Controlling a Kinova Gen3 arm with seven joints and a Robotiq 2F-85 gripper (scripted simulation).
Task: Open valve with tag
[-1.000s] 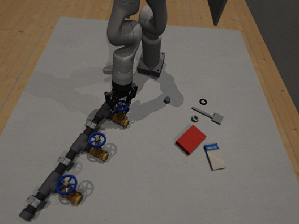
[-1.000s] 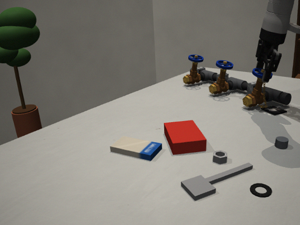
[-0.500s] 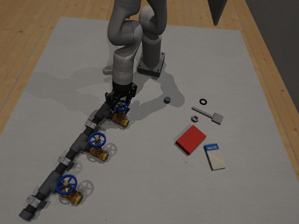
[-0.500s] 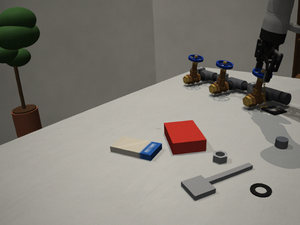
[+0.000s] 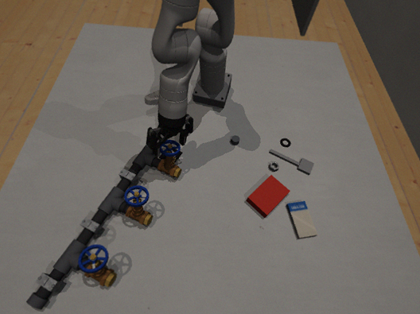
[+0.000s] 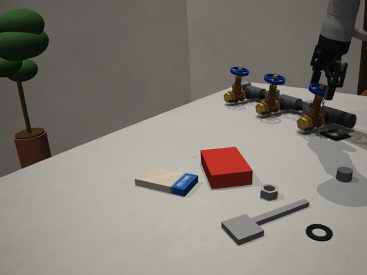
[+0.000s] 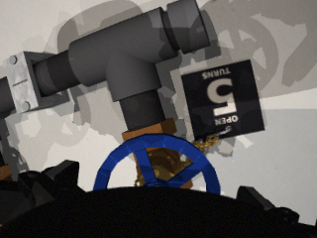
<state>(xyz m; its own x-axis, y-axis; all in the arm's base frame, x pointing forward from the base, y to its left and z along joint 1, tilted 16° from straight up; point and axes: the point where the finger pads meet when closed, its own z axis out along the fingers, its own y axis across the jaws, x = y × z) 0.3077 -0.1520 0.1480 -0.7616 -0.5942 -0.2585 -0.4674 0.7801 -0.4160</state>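
Right now my hand is 120 mm above the black tag and 40 mm past it. Round my hand: red block: 310 mm to the left, 130 mm ahead, 110 mm below; small grey cylinder: 230 mm to the left, 110 mm below, 100 mm behind; grey paddle-shaped tool: 440 mm to the left, 120 mm below.
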